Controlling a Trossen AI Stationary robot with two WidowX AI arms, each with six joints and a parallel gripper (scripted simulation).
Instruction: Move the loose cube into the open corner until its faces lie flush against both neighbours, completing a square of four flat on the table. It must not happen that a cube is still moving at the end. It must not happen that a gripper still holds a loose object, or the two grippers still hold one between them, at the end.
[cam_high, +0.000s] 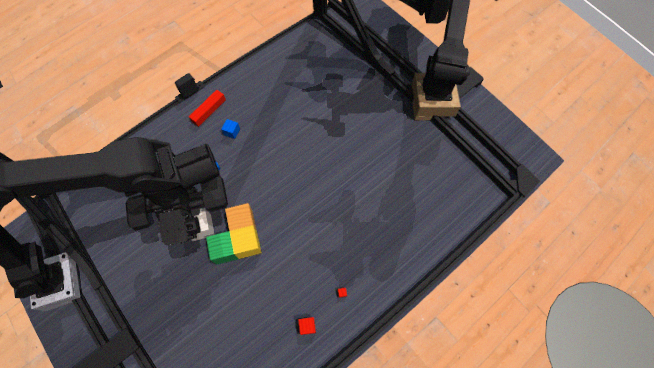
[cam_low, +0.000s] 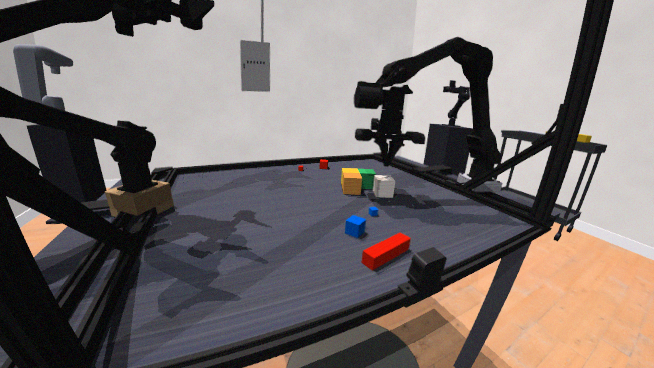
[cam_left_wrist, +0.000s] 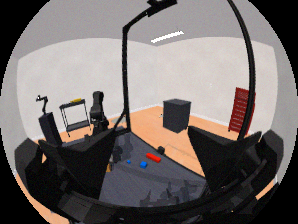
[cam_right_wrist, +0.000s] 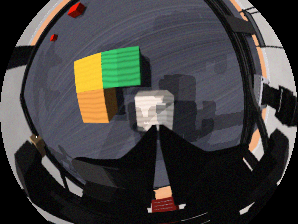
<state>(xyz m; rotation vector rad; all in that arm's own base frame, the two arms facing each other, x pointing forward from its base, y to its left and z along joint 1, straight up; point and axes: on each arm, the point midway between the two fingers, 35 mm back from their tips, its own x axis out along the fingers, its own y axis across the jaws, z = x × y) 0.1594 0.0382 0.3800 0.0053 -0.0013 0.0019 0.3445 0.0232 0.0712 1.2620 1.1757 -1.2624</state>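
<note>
Now: the white cube 10 cm below my right hand. Also, from my right hand: green cube (7 cm ahead, 3 cm to the left, 10 cm below); orange cube (4 cm ahead, 9 cm to the left, 10 cm below); yellow cube (8 cm ahead, 8 cm to the left, 10 cm below).
</note>
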